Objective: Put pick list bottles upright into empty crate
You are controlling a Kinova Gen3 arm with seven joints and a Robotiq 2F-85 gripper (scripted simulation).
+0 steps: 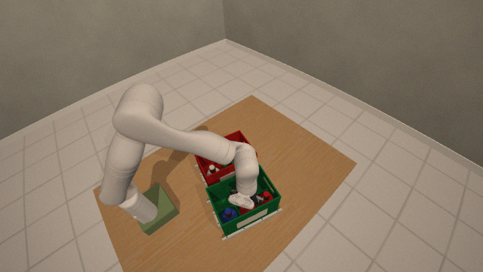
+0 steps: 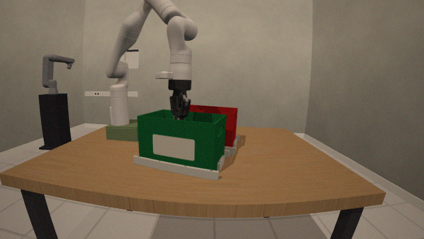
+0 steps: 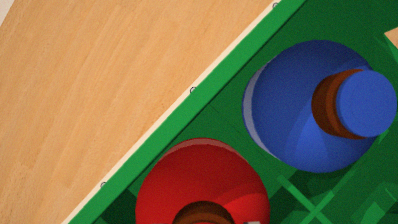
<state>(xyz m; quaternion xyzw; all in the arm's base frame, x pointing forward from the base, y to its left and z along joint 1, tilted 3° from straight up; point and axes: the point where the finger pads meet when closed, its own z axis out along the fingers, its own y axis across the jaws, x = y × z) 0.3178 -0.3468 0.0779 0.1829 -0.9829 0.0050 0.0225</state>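
The red-label bottle lies 7 cm below my hand. Round my hand: green crate (2 cm ahead, 4 cm to the left, 7 cm below); red-labelled bottle (8 cm ahead, 4 cm to the right, 7 cm below); blue-label bottle (8 cm behind, 4 cm to the left, 7 cm below).
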